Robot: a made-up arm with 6 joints. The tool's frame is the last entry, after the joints.
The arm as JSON. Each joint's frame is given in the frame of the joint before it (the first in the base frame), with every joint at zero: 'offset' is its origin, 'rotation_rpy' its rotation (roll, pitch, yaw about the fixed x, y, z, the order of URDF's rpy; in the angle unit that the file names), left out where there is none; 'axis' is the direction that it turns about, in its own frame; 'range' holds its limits. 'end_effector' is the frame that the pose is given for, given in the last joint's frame.
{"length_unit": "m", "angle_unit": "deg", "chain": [
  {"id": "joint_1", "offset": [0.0, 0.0, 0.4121], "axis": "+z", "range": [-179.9, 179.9]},
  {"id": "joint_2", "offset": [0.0, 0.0, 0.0], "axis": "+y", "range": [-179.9, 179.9]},
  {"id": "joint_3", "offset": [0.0, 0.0, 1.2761], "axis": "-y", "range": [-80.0, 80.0]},
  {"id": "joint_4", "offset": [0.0, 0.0, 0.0], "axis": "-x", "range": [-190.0, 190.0]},
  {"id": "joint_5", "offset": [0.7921, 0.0, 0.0], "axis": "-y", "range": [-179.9, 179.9]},
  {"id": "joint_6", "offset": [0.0, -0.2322, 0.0], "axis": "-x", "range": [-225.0, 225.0]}
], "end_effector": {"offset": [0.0, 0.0, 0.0]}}
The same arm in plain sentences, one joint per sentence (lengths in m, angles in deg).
The arm has six revolute joints in a row. What follows holds with every joint at zero, and every direction is one of the base frame's. The first joint sits 0.4121 m along +z from the base frame's origin and rotates about +z, from -179.9 to 179.9 deg. The second joint sits at the same point as the first joint and rotates about +y, from -179.9 to 179.9 deg. The third joint sits 1.2761 m along +z from the second joint and rotates about -y, from -80 to 80 deg. The fourth joint sits at the same point as the third joint and rotates about -x, from -190 to 190 deg. The fifth joint sits 0.7921 m along +x from the fourth joint and rotates about -y, from -179.9 to 179.9 deg. The sixth joint sits 0.2322 m along -y from the fifth joint and rotates about -x, from -225 to 225 deg. The tool frame, which is the frame that the pose is given for, sits at the same point as the sixth joint; its axes are parallel to the base frame's.
